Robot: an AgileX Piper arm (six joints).
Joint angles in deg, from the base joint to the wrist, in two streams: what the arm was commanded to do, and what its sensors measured. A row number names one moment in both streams.
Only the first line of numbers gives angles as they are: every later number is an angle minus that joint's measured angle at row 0.
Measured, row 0:
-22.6 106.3 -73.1 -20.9 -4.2 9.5
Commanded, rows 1 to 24:
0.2 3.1 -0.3 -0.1 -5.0 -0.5
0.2 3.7 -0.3 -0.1 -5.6 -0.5
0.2 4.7 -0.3 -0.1 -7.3 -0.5
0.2 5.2 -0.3 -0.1 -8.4 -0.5
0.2 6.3 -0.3 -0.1 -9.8 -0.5
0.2 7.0 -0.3 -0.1 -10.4 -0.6
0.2 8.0 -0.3 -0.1 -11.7 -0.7
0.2 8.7 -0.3 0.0 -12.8 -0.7
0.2 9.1 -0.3 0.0 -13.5 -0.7
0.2 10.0 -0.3 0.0 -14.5 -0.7
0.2 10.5 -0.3 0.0 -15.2 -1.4
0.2 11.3 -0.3 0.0 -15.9 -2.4
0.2 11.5 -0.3 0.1 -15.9 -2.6
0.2 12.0 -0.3 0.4 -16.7 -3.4
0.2 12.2 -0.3 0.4 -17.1 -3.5
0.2 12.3 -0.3 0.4 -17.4 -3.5
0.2 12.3 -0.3 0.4 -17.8 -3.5
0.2 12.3 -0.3 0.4 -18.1 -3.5
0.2 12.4 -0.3 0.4 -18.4 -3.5
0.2 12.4 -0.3 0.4 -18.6 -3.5
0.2 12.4 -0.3 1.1 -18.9 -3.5
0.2 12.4 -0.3 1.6 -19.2 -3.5
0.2 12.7 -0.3 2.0 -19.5 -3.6
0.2 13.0 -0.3 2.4 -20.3 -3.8
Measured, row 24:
0.0 12.5 0.0 1.4 -18.0 -3.0
